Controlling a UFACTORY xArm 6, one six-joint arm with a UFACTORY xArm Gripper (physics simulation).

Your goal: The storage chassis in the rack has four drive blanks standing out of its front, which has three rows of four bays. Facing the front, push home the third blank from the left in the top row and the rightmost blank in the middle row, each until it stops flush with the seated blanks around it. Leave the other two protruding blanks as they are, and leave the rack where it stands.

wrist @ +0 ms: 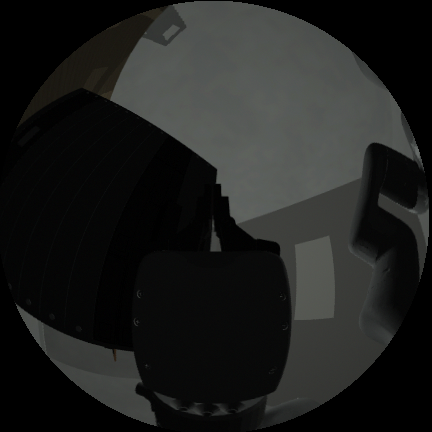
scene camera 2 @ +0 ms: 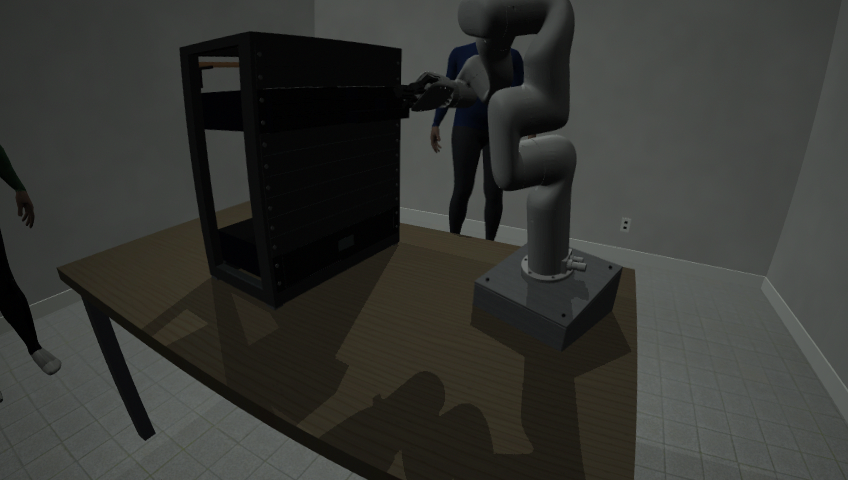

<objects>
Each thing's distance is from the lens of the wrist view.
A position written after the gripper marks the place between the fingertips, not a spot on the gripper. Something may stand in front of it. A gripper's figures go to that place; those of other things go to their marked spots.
gripper (wrist: 212,193): 15 cm
black rack (wrist: 96,182): 27 cm
</objects>
